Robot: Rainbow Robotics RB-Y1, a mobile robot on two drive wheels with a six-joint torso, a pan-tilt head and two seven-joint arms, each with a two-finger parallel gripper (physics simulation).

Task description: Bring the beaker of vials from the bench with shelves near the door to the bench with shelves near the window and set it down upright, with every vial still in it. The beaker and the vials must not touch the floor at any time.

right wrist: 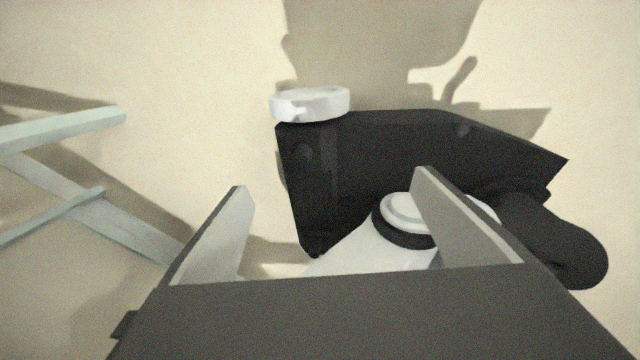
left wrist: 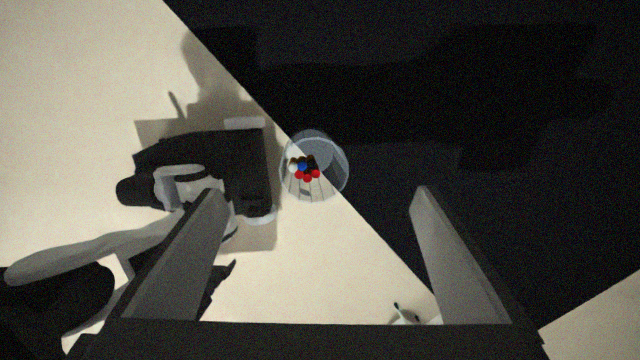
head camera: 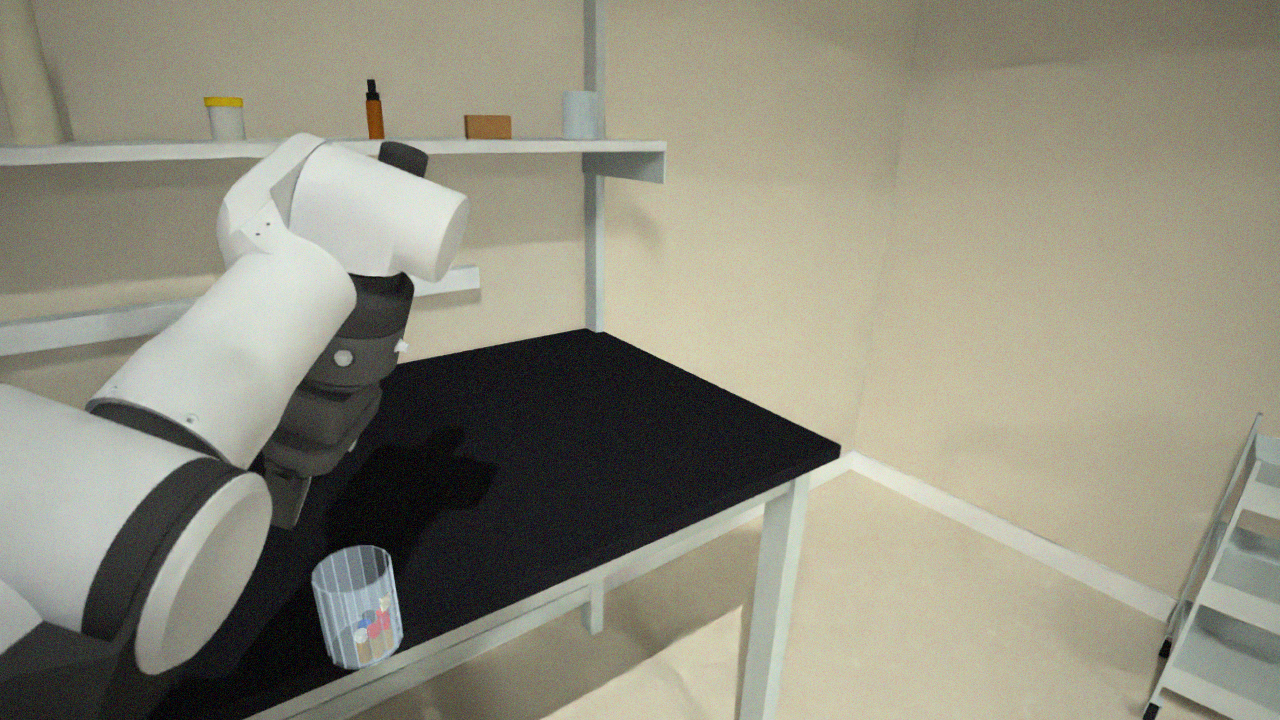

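Note:
The clear beaker [head camera: 356, 600] [left wrist: 330, 150] stands upright on the black bench [head camera: 581, 429] [left wrist: 500, 210], right at its front edge. Several vials [head camera: 374, 624] [left wrist: 303, 167] with red, blue and white caps lie inside it, near its bottom. My left gripper [head camera: 290, 508] [left wrist: 317, 199] is open and empty. It hangs above the bench, up and left of the beaker in the head view, and is apart from it. In the left wrist view the beaker shows small, beyond the fingertips. My right gripper [right wrist: 328, 187] is open and empty, over the floor and the robot's base.
A wall shelf [head camera: 537, 145] above the bench holds a yellow-lidded jar [head camera: 226, 120], an amber bottle [head camera: 374, 118], a brown box [head camera: 487, 127] and a pale cylinder [head camera: 580, 116]. A cart [head camera: 1242, 598] stands at the far right. Bench legs [head camera: 781, 573] reach the floor. Pale bars [right wrist: 60, 127] show in the right wrist view.

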